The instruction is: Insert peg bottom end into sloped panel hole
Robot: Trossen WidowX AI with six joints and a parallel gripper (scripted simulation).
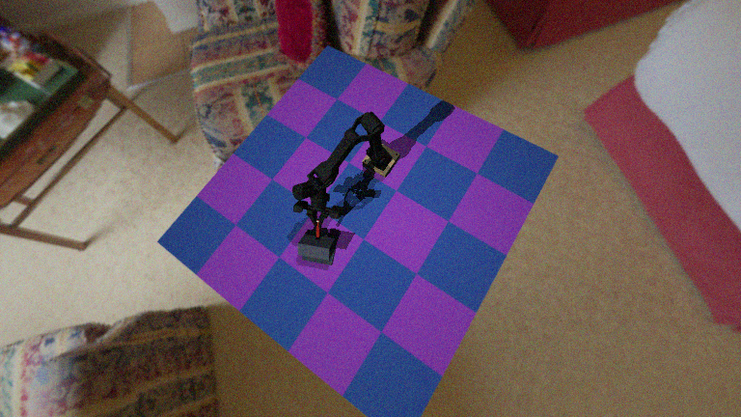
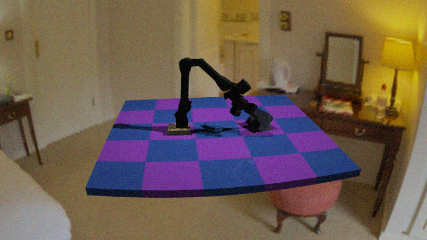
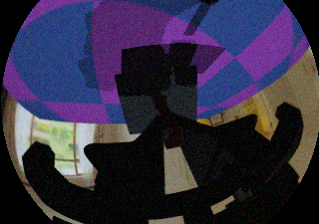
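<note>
Now: the dark grey panel 5 cm below my gripper tip, 5 cm ahead of it and 2 cm to the left of it. Round my gripper tip: red peg 1 cm to the right, 1 cm behind, 1 cm above.
</note>
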